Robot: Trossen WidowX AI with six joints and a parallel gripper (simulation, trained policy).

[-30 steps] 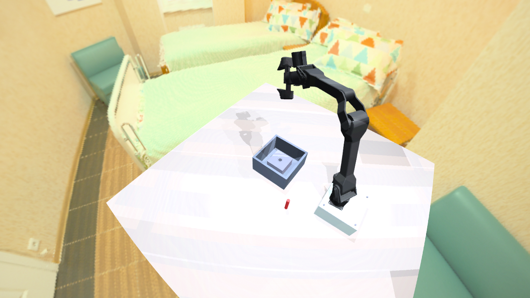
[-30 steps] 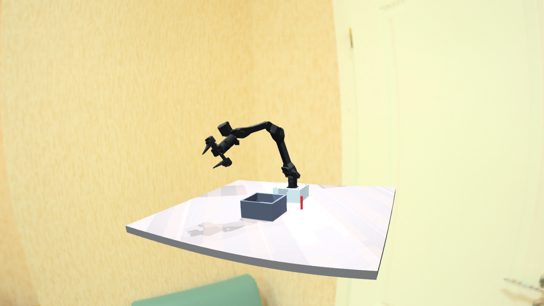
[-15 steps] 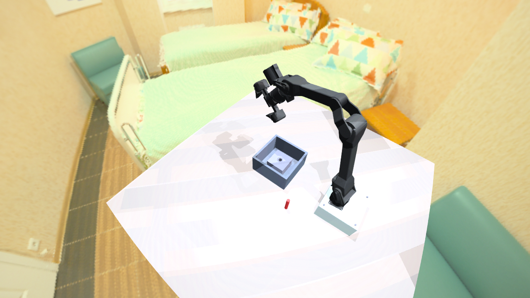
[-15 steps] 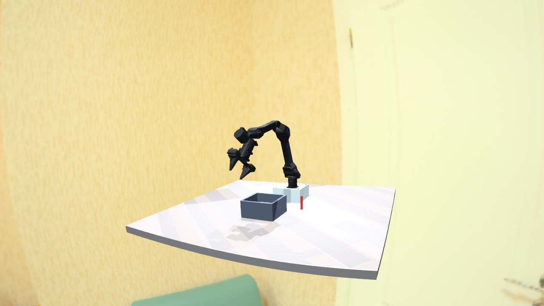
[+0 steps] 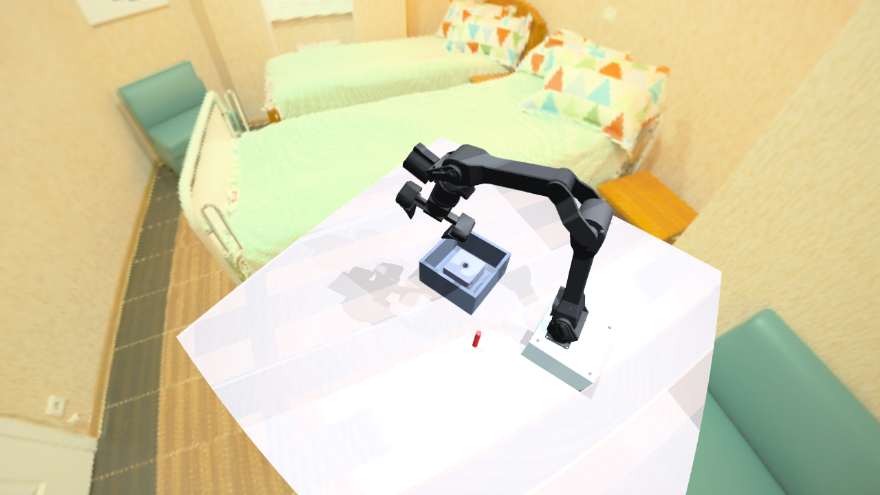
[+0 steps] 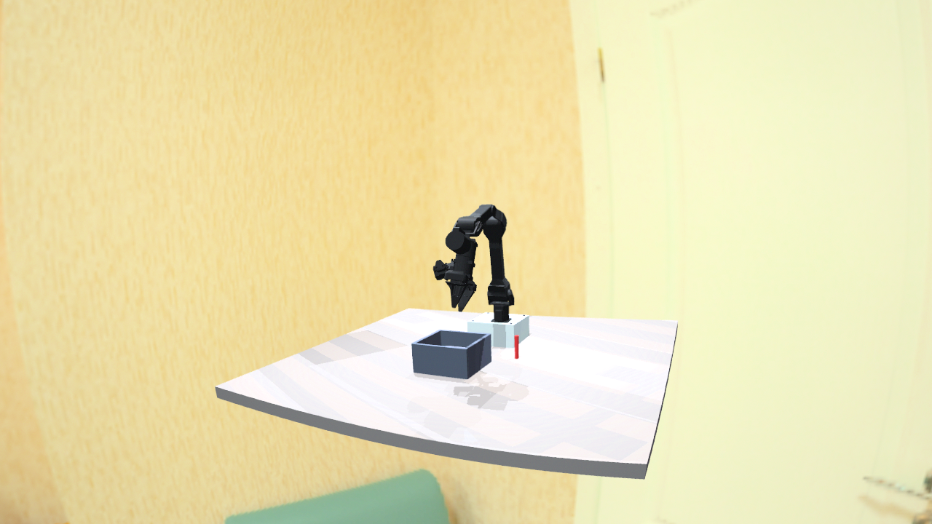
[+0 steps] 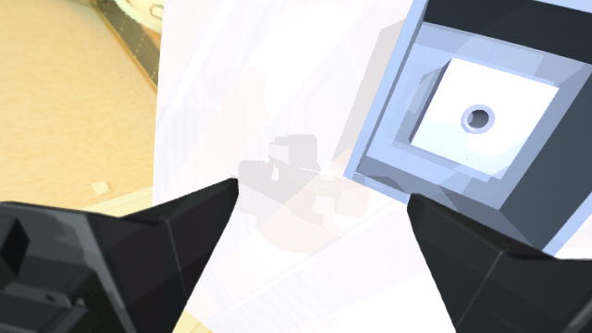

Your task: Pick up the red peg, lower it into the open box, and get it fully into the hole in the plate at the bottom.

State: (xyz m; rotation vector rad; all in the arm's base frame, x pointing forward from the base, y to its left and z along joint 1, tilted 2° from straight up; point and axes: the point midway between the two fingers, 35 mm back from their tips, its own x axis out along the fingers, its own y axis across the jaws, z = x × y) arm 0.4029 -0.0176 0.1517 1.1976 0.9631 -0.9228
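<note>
Now: gripper tip 23 cm past the red peg, 12 cm to the right of it and 18 cm above it. Also, from my gripper tip: blue-grey box: 10 cm behind, 6 cm to the right, 19 cm below.
</note>
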